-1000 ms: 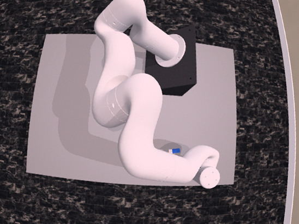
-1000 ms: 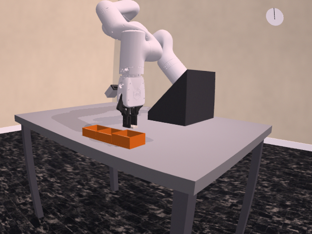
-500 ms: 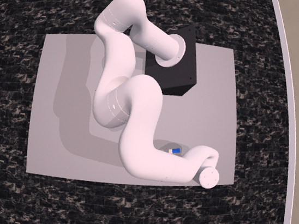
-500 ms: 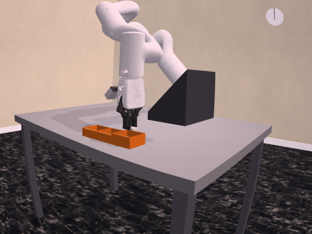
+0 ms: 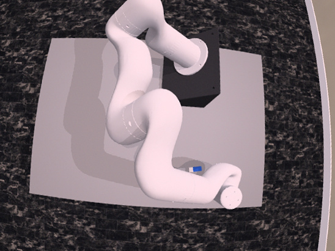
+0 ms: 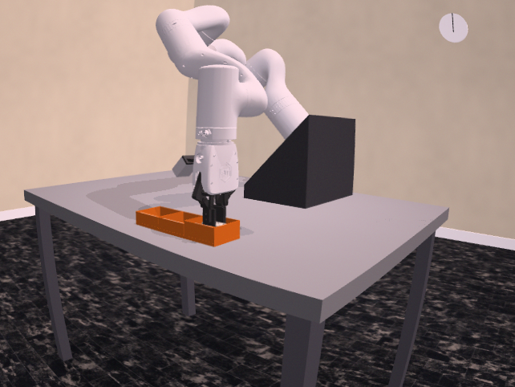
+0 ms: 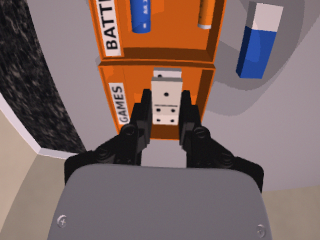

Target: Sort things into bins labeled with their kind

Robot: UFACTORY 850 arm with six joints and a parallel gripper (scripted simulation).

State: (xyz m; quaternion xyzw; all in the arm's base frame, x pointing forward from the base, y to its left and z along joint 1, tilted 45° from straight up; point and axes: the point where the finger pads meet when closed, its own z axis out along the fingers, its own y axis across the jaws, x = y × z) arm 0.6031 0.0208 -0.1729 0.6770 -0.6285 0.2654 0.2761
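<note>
The white card-like piece lies 20 mm below my hand. Round my hand: blue battery (80 mm to the right, 30 mm below, 30 mm ahead); orange three-compartment bin (80 mm to the right, 30 mm below, 10 mm ahead); white domino (40 mm below).
</note>
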